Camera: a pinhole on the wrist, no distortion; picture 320 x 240 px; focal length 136.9 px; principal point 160.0 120.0 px. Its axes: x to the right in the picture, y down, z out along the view. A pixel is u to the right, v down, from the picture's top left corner.
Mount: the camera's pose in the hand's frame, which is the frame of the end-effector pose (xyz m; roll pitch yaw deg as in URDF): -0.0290 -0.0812 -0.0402 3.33 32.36 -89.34
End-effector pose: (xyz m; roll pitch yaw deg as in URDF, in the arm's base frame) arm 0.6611 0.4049 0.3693 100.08 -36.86 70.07
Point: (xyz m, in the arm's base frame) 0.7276 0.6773 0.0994
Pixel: 292.1 181.5
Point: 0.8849 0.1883 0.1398
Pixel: 60.9 26.1
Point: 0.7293 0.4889 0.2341
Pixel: 172.0 158.5
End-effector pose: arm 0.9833 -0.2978 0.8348 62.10 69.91 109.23
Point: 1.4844 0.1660 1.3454
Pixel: 29.0 46.6
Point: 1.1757 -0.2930 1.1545
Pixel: outside the picture
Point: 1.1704 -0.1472 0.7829
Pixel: 50.6 198.4
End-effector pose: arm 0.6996 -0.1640 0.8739 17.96 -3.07 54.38
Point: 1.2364 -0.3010 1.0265
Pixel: 199.1 196.9
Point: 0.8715 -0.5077 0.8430
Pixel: 238.9 41.9
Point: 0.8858 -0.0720 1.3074
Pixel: 11.3 228.4
